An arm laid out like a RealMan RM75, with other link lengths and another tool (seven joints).
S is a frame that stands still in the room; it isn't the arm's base.
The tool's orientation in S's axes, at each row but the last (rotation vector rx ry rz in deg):
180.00, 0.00, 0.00
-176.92, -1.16, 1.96
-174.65, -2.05, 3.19
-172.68, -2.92, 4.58
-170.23, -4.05, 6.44
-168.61, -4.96, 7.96
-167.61, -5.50, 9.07
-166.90, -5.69, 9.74
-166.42, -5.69, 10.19
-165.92, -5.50, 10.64
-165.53, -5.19, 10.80
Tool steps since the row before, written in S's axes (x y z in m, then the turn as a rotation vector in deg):
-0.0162, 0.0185, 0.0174, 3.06, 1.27, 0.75
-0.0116, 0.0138, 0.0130, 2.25, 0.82, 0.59
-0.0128, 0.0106, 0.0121, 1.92, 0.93, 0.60
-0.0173, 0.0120, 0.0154, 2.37, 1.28, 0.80
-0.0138, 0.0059, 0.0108, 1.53, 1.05, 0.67
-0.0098, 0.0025, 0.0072, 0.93, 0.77, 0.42
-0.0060, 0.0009, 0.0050, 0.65, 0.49, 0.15
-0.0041, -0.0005, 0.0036, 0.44, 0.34, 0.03
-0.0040, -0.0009, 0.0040, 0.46, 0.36, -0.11
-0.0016, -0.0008, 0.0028, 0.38, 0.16, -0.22
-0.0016, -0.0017, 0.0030, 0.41, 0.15, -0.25
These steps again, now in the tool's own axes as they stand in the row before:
-0.0162, -0.0185, -0.0174, 3.06, -1.27, -0.75
-0.0117, -0.0146, -0.0120, 2.25, -0.82, -0.60
-0.0129, -0.0120, -0.0106, 1.92, -0.94, -0.58
-0.0176, -0.0144, -0.0128, 2.37, -1.30, -0.76
-0.0142, -0.0082, -0.0086, 1.53, -1.08, -0.61
-0.0102, -0.0043, -0.0056, 0.94, -0.79, -0.36
-0.0064, -0.0023, -0.0040, 0.67, -0.48, -0.12
-0.0045, -0.0005, -0.0031, 0.46, -0.31, -0.01
-0.0045, -0.0003, -0.0036, 0.50, -0.30, 0.13
-0.0020, 0.0000, -0.0027, 0.41, -0.08, 0.20
-0.0021, 0.0008, -0.0031, 0.45, -0.07, 0.22

